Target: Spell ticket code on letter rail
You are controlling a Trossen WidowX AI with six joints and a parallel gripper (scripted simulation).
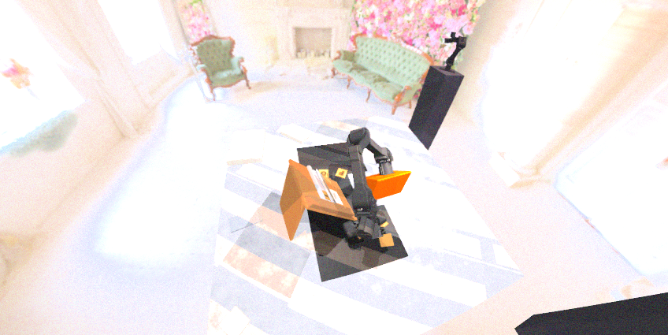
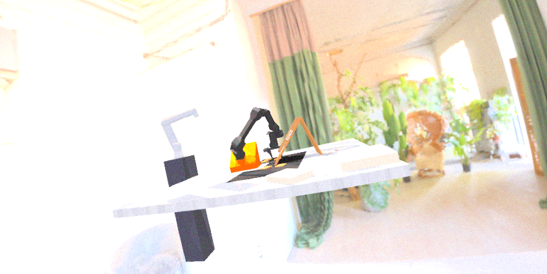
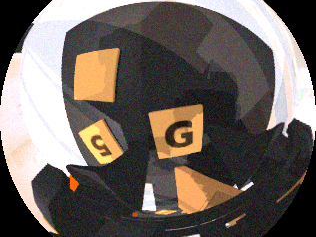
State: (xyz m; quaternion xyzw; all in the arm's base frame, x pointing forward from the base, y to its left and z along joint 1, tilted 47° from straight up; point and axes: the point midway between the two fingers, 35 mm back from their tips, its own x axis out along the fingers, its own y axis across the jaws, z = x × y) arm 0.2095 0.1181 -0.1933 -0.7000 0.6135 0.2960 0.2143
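The tile marked 5 is 100 mm behind my gripper tip and 20 mm to the right of it. Also, from my gripper tip: black mat 220 mm to the right; then ticket 160 mm to the right, 90 mm ahead, 80 mm above; then tile marked g right at my gripper tip.
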